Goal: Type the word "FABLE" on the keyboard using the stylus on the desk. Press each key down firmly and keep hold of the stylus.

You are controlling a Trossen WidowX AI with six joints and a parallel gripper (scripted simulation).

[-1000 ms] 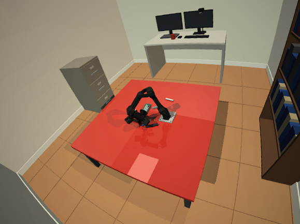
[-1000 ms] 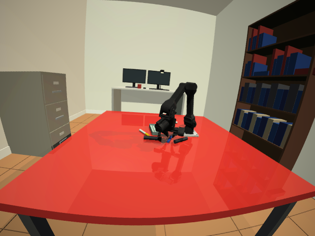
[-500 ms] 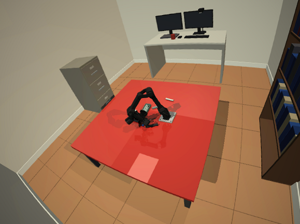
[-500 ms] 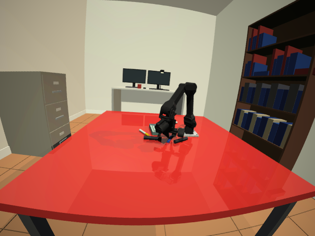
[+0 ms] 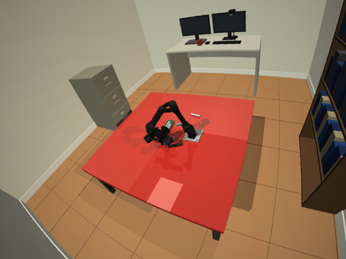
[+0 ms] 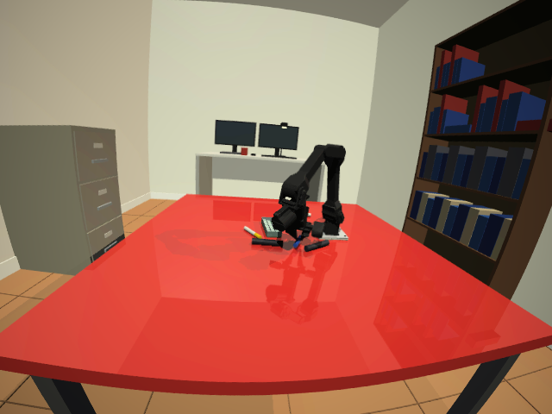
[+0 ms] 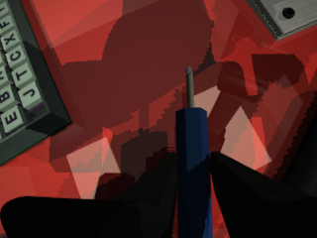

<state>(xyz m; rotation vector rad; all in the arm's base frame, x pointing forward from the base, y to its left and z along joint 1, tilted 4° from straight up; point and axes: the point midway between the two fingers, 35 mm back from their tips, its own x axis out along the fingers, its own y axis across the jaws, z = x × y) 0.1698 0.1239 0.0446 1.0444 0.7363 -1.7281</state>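
Right now my gripper tip is 18 cm short of the white-and-yellow marker, 6 cm to the left of it and 1 cm above it. From my gripper tip the other things lie so: dark blue stylus (1 cm to the right); small grey block (3 cm ahead, 22 cm to the right, 1 cm below); thin grey tip (2 cm behind, 4 cm to the right).
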